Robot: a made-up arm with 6 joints. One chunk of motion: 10 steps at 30 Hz.
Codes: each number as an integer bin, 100 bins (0 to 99) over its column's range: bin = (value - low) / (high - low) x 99, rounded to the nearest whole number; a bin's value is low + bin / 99 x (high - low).
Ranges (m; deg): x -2.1..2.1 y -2.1..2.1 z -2.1..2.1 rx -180..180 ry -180..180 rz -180..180
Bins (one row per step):
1: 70 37 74 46 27 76
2: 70 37 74 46 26 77
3: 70 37 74 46 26 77
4: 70 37 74 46 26 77
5: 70 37 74 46 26 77
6: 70 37 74 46 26 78
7: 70 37 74 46 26 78
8: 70 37 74 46 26 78
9: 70 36 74 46 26 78
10: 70 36 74 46 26 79
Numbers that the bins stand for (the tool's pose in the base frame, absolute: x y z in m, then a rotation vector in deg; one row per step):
1: 0.8697 -0.5303 1.0394 -12.73 -81.82 96.36
2: 0.8697 -0.5303 1.0394 -12.73 -85.45 100.00
3: 0.8697 -0.5303 1.0394 -12.73 -85.45 100.00
4: 0.8697 -0.5303 1.0394 -12.73 -85.45 100.00
5: 0.8697 -0.5303 1.0394 -12.73 -85.45 100.00
6: 0.8697 -0.5303 1.0394 -12.73 -85.45 103.64
7: 0.8697 -0.5303 1.0394 -12.73 -85.45 103.64
8: 0.8697 -0.5303 1.0394 -12.73 -85.45 103.64
9: 0.8697 -0.5727 1.0394 -12.73 -85.45 103.64
10: 0.8697 -0.5727 1.0394 -12.73 -85.45 107.27

